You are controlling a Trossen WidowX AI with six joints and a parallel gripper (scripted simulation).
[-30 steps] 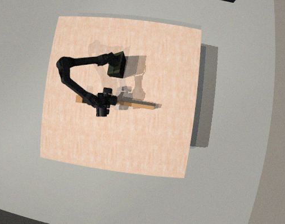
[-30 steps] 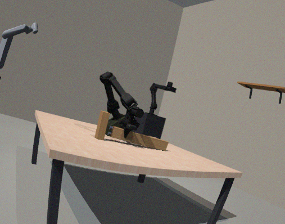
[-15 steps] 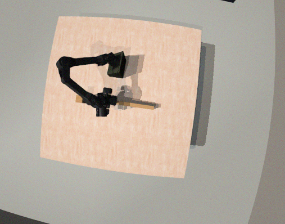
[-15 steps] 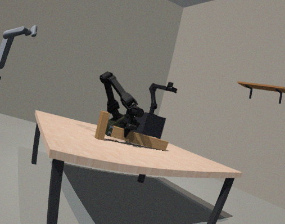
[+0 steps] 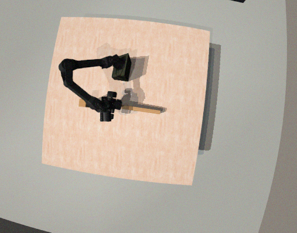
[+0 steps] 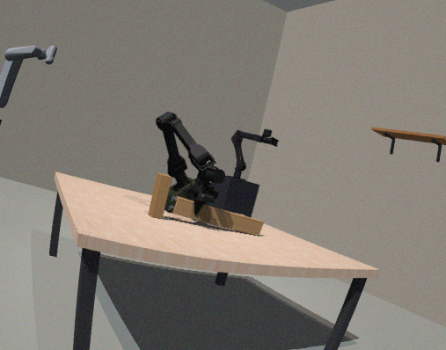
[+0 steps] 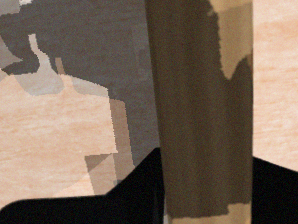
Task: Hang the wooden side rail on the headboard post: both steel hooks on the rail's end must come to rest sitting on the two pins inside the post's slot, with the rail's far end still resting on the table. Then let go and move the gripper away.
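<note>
My gripper tip is 17 cm to the left of the wooden headboard post and 4 cm below it.
</note>
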